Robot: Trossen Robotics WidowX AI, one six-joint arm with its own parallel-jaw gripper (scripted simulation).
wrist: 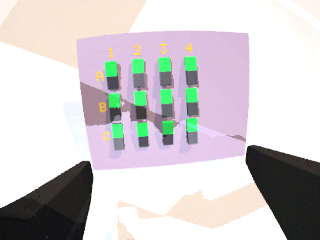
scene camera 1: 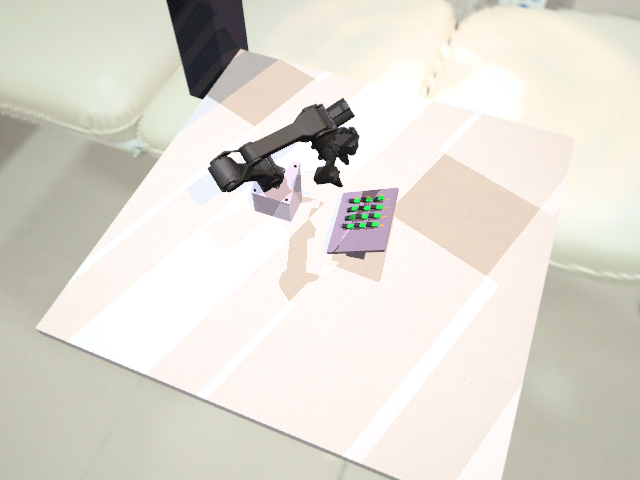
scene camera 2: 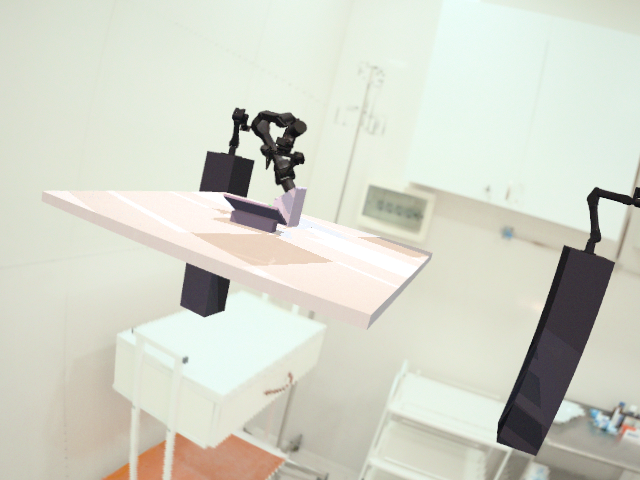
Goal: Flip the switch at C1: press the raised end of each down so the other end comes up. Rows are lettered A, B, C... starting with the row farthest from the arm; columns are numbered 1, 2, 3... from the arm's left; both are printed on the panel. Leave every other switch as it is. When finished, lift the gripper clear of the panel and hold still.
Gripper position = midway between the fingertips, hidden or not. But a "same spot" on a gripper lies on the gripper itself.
Labels:
my gripper: wrist; scene camera 1; scene camera 2 275, 171
same spot on my gripper: (wrist: 65, 200) = (scene camera 1: 345, 156)

